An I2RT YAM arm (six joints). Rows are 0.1 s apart.
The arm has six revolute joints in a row. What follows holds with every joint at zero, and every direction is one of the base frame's.
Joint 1 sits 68.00 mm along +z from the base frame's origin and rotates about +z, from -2.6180 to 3.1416 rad.
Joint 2 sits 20.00 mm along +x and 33.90 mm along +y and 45.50 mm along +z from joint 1 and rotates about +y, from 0.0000 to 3.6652 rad.
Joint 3 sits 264.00 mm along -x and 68.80 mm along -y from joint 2 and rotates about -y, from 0.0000 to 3.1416 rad.
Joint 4 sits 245.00 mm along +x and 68.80 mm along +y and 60.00 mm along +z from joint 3 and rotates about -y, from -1.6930 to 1.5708 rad.
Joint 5 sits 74.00 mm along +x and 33.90 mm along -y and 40.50 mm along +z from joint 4 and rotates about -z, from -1.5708 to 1.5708 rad.
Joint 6 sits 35.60 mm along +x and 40.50 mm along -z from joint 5 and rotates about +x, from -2.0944 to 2.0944 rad.
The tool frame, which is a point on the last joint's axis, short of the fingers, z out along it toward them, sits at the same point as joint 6; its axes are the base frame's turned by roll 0.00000, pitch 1.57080 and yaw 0.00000 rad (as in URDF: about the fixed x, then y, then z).
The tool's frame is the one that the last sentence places.
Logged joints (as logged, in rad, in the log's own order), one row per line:
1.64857 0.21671 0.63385 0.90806 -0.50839 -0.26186
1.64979 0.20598 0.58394 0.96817 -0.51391 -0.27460
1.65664 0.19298 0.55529 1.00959 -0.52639 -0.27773
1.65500 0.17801 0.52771 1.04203 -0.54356 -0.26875
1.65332 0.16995 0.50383 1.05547 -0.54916 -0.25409
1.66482 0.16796 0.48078 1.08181 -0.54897 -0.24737
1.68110 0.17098 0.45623 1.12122 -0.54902 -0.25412
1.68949 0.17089 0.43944 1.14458 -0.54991 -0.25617
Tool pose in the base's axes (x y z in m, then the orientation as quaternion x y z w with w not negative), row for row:
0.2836 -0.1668 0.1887 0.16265 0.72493 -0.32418 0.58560
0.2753 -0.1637 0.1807 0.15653 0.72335 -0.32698 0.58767
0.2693 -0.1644 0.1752 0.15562 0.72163 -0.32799 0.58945
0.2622 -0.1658 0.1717 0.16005 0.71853 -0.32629 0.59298
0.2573 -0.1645 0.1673 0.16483 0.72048 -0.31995 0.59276
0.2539 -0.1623 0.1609 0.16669 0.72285 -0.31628 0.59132
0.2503 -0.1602 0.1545 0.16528 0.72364 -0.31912 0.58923
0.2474 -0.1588 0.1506 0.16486 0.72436 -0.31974 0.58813
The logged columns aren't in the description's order. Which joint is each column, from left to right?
Columns, left to right: joint 2, joint 5, joint 3, joint 4, joint 1, joint 6.
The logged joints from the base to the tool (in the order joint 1, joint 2, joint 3, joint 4, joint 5, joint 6), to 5 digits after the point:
-0.50839 1.64857 0.63385 0.90806 0.21671 -0.26186
-0.51391 1.64979 0.58394 0.96817 0.20598 -0.27460
-0.52639 1.65664 0.55529 1.00959 0.19298 -0.27773
-0.54356 1.65500 0.52771 1.04203 0.17801 -0.26875
-0.54916 1.65332 0.50383 1.05547 0.16995 -0.25409
-0.54897 1.66482 0.48078 1.08181 0.16796 -0.24737
-0.54902 1.68110 0.45623 1.12122 0.17098 -0.25412
-0.54991 1.68949 0.43944 1.14458 0.17089 -0.25617

